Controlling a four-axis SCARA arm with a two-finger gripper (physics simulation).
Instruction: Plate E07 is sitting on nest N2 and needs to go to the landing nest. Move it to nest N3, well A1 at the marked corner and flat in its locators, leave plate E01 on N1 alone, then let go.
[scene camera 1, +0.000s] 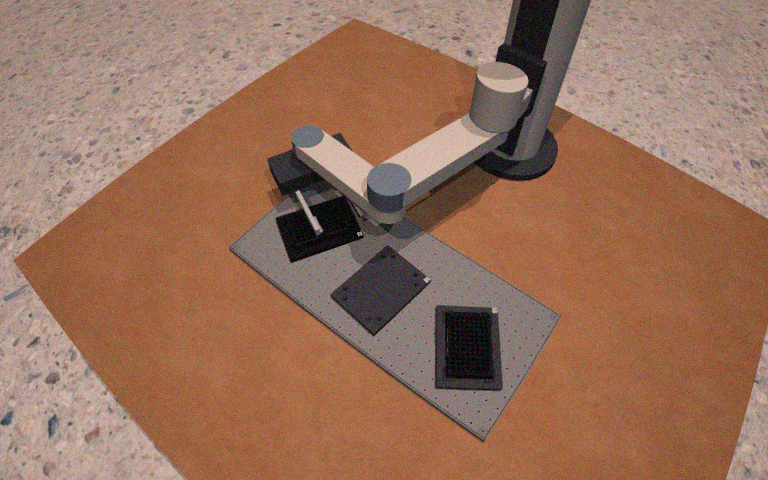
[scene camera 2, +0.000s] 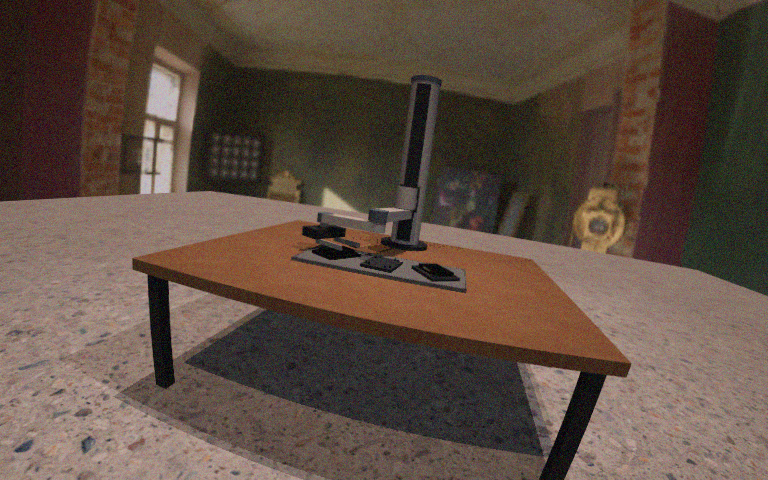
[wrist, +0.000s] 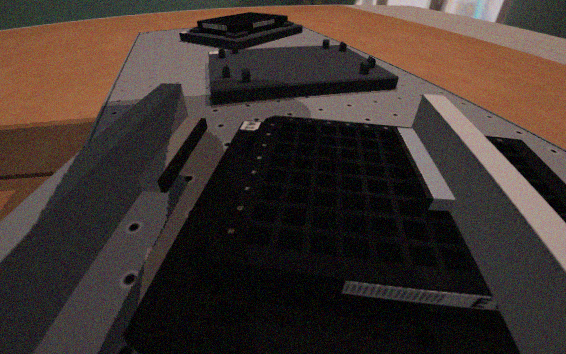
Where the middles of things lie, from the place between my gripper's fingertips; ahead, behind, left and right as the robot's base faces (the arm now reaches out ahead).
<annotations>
Right now my hand is 6 cm short of the nest N3 (scene camera 1: 377, 292), 15 cm to the right of it and 3 cm above it.
</annotations>
